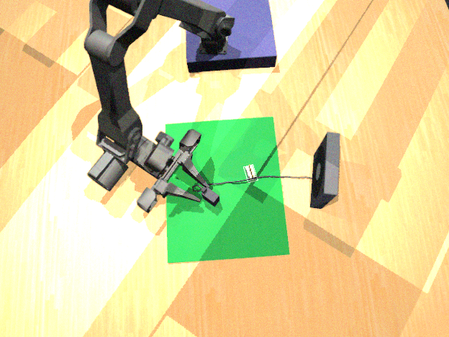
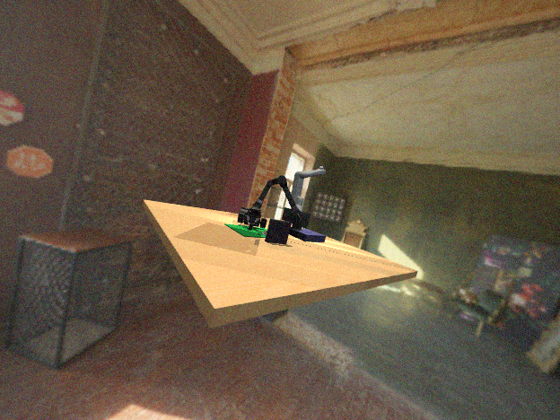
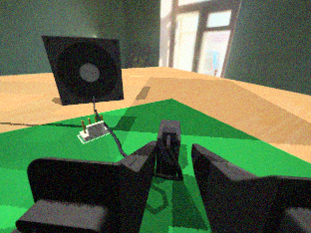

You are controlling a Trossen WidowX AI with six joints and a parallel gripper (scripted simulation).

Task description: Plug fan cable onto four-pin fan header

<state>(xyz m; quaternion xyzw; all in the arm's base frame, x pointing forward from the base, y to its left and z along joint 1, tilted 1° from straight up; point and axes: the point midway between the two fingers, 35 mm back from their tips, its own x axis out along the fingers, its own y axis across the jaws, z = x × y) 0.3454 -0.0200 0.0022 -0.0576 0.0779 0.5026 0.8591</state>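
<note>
My gripper tip is 1 cm to the right of the dark plug and 1 cm above it. The rest, counted from my gripper tip: black fan: 22 cm to the left, 5 cm behind, 3 cm above; white four-pin header: 9 cm to the left, 6 cm behind, 3 cm below; green board: 5 cm below, 3 cm to the left, 3 cm behind.
</note>
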